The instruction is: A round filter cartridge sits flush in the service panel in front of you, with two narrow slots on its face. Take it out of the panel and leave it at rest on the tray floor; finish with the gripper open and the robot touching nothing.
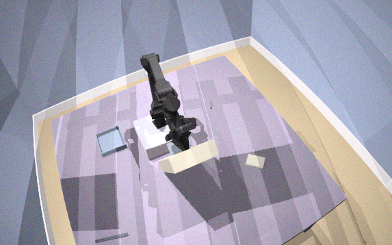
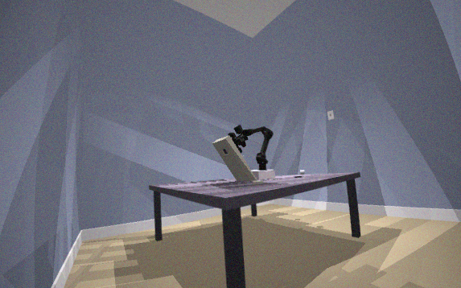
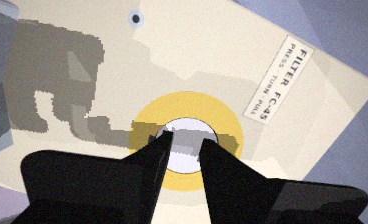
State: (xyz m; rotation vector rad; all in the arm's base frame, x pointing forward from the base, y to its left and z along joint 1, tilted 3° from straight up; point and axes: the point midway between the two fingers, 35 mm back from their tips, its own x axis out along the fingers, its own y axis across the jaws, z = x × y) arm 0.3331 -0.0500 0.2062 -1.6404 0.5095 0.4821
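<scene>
Right now the white round filter cartridge is 10 mm below my gripper tip and 10 mm ahead of it. From my gripper tip the other things lie so: thin grey peg: 380 mm behind, 370 mm to the left, 260 mm below; then small cream block: 330 mm to the left, 260 mm below, 80 mm ahead; then shallow blue-grey tray: 460 mm behind, 260 mm below, 230 mm to the right.
</scene>
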